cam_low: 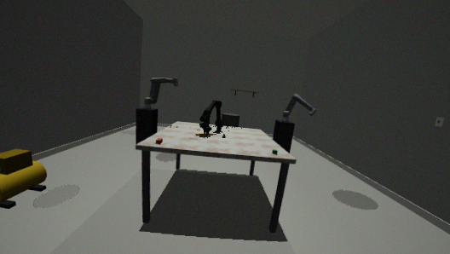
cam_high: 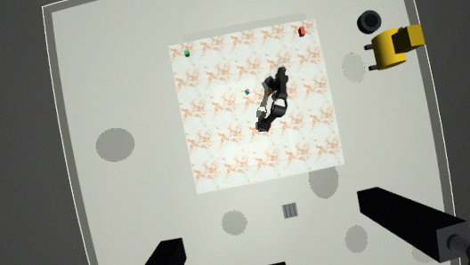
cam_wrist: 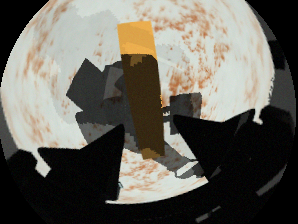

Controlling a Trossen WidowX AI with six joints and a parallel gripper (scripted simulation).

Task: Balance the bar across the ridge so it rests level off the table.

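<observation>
Now: the orange bar 10 mm ahead of my gripper tip and 30 mm to the right of it. The rest, counted from my gripper tip: small green cube 450 mm ahead, 640 mm to the left, 10 mm above; small red cube 450 mm ahead, 360 mm to the right, 10 mm above.
</observation>
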